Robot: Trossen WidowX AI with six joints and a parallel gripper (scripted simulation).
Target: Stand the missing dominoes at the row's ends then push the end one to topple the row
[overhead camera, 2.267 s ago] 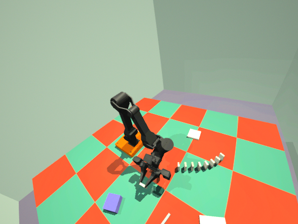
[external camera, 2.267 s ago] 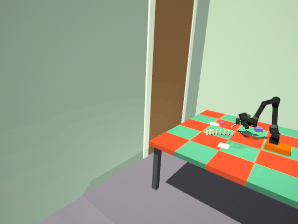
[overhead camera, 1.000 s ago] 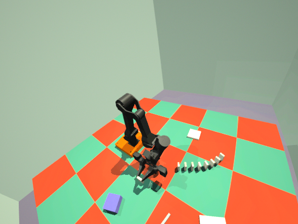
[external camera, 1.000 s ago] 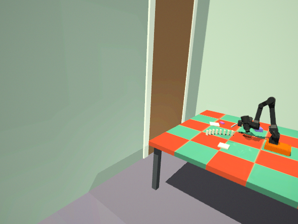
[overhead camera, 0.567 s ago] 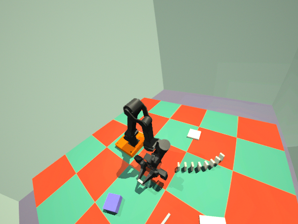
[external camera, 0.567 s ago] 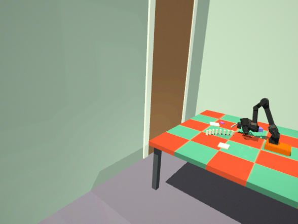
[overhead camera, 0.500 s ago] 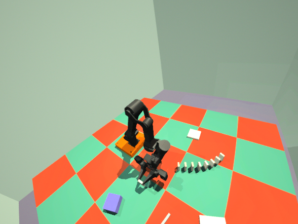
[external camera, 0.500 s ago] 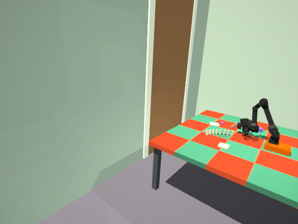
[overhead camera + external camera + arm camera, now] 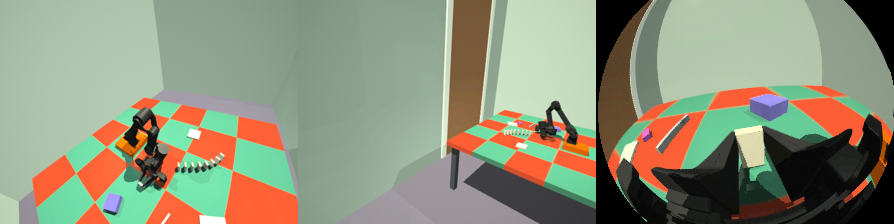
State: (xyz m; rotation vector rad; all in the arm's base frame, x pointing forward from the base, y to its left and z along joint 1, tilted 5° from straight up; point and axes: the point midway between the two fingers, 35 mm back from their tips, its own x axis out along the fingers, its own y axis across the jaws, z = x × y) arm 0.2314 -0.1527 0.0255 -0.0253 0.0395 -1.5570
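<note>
Right now the thin stick is 160 mm ahead of my gripper tip, 80 mm to the right of it and 40 mm below it. Also, from my gripper tip: purple block (140 mm to the right, 70 mm behind, 30 mm below); then white card (480 mm to the left, 90 mm ahead, 40 mm below); then small purple piece (290 mm ahead, 70 mm to the right, 40 mm below).
</note>
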